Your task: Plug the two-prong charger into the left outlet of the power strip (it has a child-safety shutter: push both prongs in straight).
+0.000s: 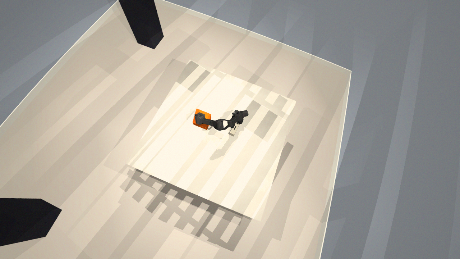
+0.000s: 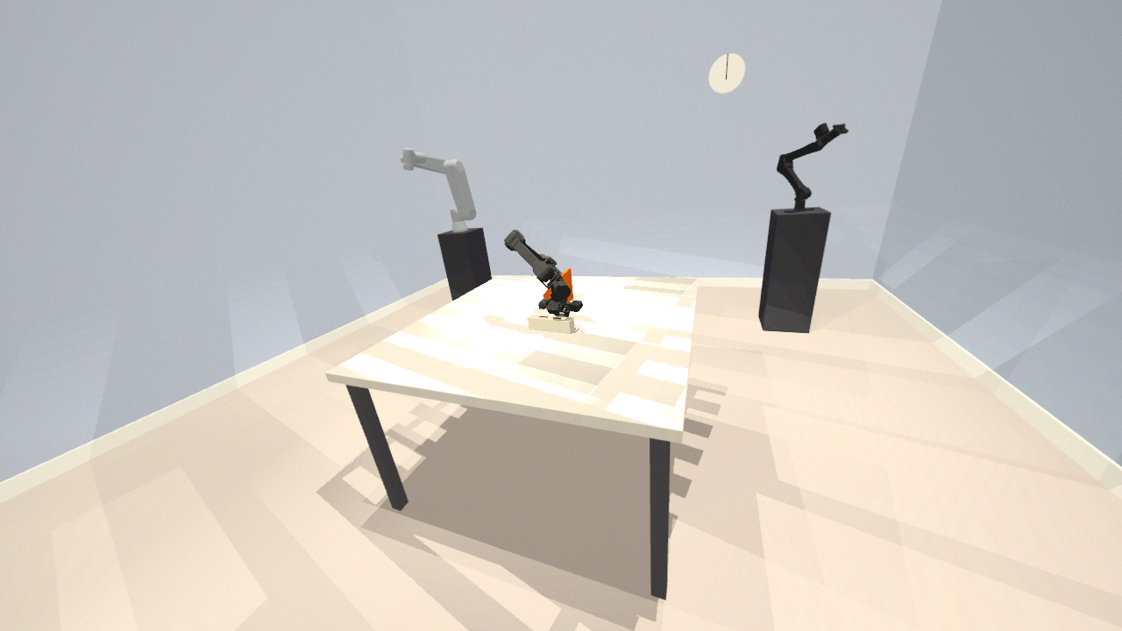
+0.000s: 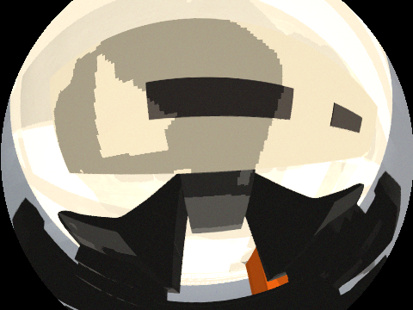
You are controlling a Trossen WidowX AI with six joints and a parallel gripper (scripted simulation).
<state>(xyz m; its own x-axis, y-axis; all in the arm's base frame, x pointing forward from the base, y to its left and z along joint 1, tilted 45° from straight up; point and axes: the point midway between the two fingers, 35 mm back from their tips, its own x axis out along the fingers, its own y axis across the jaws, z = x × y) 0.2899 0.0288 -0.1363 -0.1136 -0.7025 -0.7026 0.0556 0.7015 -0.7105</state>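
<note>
The black two-prong charger lies 2 cm ahead of my gripper tip and 1 cm above it.
</note>
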